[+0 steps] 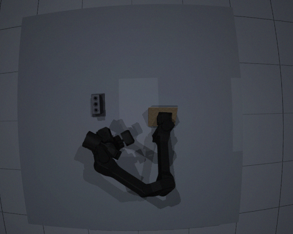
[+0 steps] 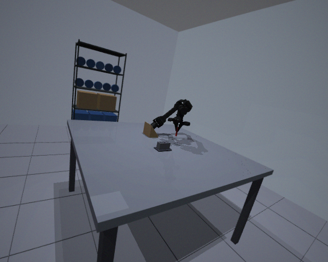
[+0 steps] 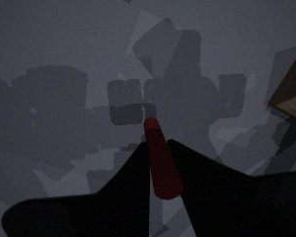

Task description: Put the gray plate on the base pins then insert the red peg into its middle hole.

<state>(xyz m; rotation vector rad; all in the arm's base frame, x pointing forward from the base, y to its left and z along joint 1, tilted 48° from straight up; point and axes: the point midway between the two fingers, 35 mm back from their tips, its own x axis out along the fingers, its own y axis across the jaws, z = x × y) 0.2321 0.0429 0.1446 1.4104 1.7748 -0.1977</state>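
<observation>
The gray plate is 120 mm ahead of my gripper tip, 180 mm to the right of it and 70 mm below it. Round my gripper tip: dark base (120 mm ahead, 180 mm to the right, 100 mm below); then red peg (right at my gripper tip).
</observation>
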